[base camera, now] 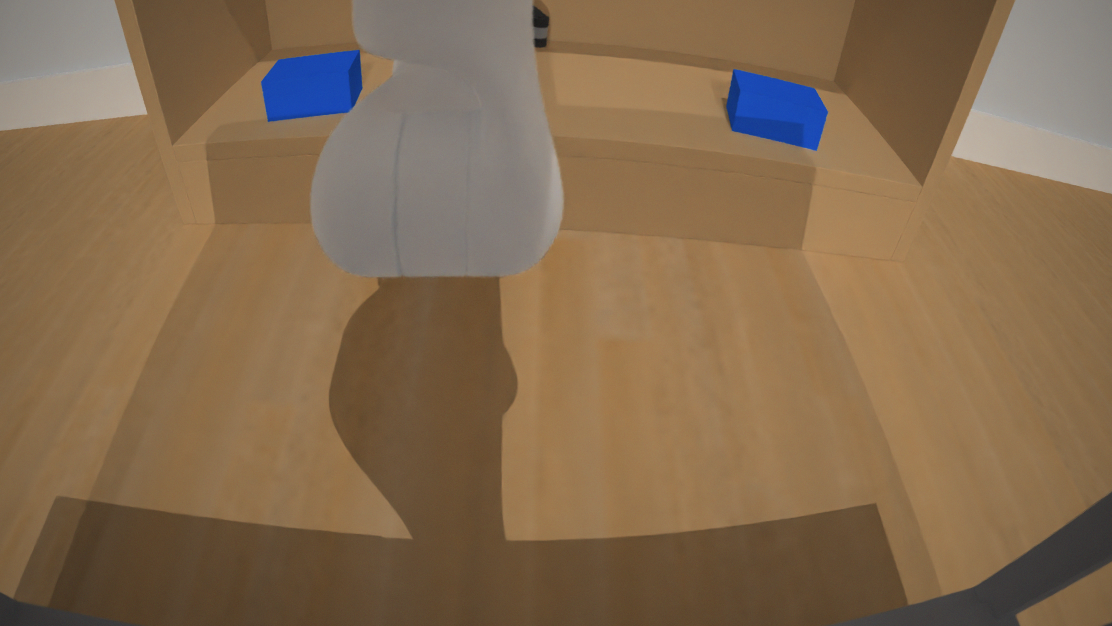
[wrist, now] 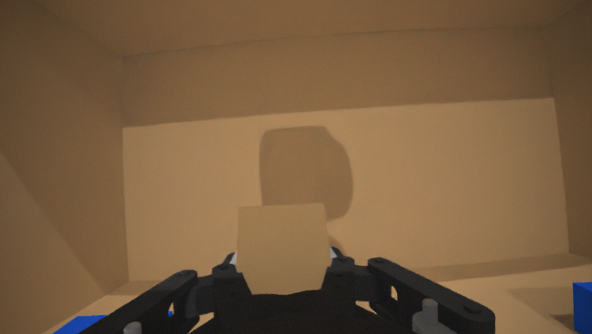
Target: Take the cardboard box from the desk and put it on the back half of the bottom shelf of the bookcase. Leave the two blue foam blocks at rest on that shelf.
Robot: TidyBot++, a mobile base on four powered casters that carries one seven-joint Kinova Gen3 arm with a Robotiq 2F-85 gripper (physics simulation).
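Places are measured from the arm's base along level axes (x ahead, y left, z up), in millimetres.
Where they show: gripper, fingertip midpoint: point(wrist: 283, 256).
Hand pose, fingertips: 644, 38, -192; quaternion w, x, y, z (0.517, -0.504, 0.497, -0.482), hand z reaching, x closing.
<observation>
Each offset is from my fingertips to the centre of the thing, as dx, dy, dz. "spot": to the spot under its first point. Level surfaces: height alone.
The cardboard box @(-26, -1, -10) point(wrist: 281, 245) is held between the fingers of my gripper point(wrist: 283, 256), which is shut on it, inside the bottom compartment of the bookcase point(base camera: 865, 221). In the base camera view the arm hides the box, and a small dark part of the gripper shows beside the arm. One blue foam block @(+7, +153, -82) point(base camera: 311, 87) point(wrist: 80, 324) rests on the left of the bottom shelf @(dz -104) point(base camera: 638, 93). The other blue foam block @(-27, -305, -82) point(base camera: 774, 110) point(wrist: 582, 306) rests on the right. The gripper is between the two blocks. The gap under the box is hidden.
The bookcase's back panel @(spot: +170, -273, +43) point(wrist: 450, 175) stands behind the box and carries its shadow. Side walls point(wrist: 60, 150) stand left and right, and the board above point(wrist: 300, 17) roofs the compartment. The grey arm point(base camera: 443, 178) reaches in left of the middle of the base camera view.
</observation>
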